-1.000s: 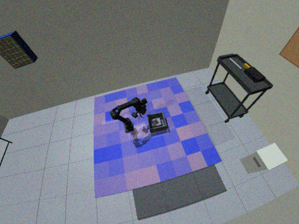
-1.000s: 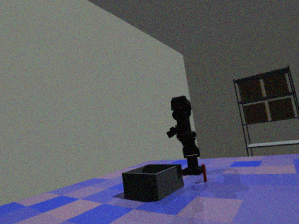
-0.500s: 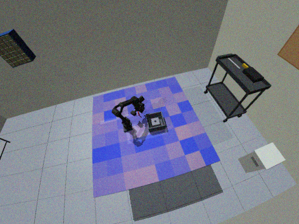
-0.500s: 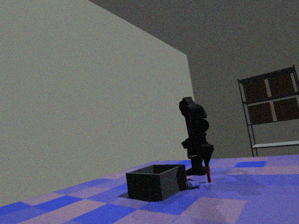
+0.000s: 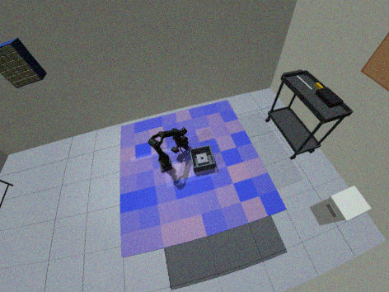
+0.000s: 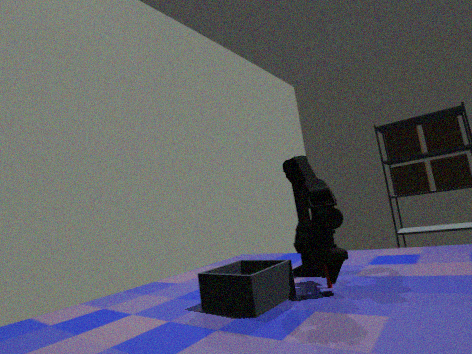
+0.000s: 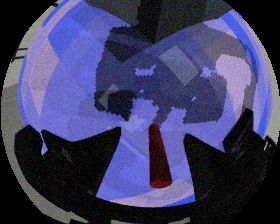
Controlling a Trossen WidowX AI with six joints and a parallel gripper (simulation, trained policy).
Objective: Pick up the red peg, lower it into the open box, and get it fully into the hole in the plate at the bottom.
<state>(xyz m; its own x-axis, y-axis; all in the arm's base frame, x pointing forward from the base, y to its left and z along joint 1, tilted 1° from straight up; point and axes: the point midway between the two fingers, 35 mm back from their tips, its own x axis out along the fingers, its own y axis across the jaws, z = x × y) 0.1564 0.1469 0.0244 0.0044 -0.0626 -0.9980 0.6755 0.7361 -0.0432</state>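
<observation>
My gripper tip is now 2 cm below the red peg. The rest, counted from my gripper tip: pale plate 18 cm ahead, 15 cm to the right, 3 cm above; then dark box 18 cm ahead, 15 cm to the right, 1 cm above.
</observation>
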